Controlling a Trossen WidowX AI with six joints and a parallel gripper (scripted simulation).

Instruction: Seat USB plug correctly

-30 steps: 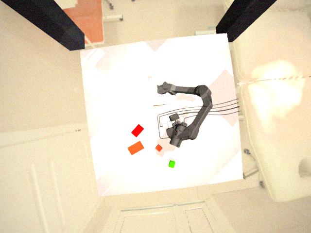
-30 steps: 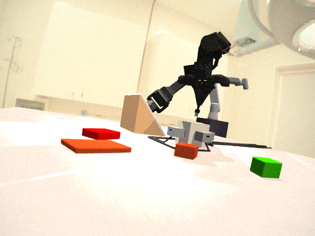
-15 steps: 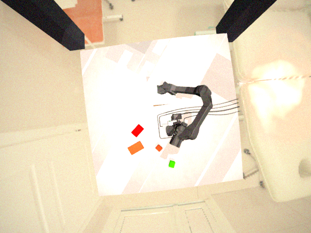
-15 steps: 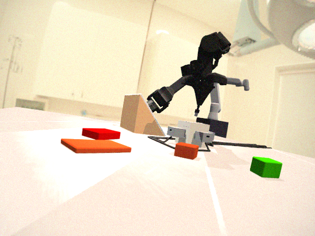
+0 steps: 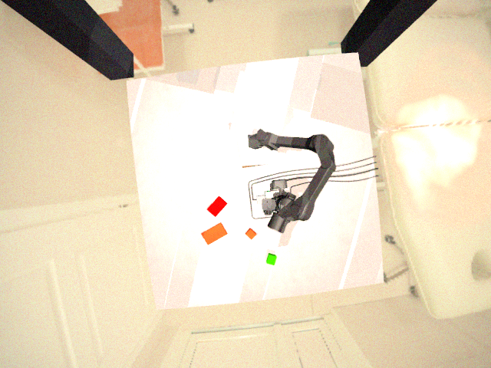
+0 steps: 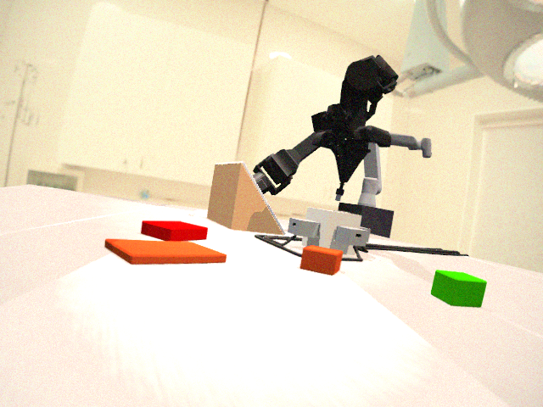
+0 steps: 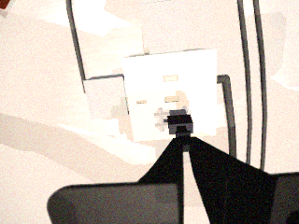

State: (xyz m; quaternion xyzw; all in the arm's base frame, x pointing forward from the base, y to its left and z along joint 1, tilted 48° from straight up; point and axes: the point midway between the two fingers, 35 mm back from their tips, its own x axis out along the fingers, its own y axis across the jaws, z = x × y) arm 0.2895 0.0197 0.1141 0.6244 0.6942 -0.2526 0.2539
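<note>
Right now my gripper tip is 10 mm above the dark USB plug. Round my gripper tip: red block: 300 mm to the right, 120 mm below, 30 mm ahead; small orange block: 180 mm ahead, 140 mm to the right, 120 mm below; USB socket: 60 mm below, 10 mm to the left.
</note>
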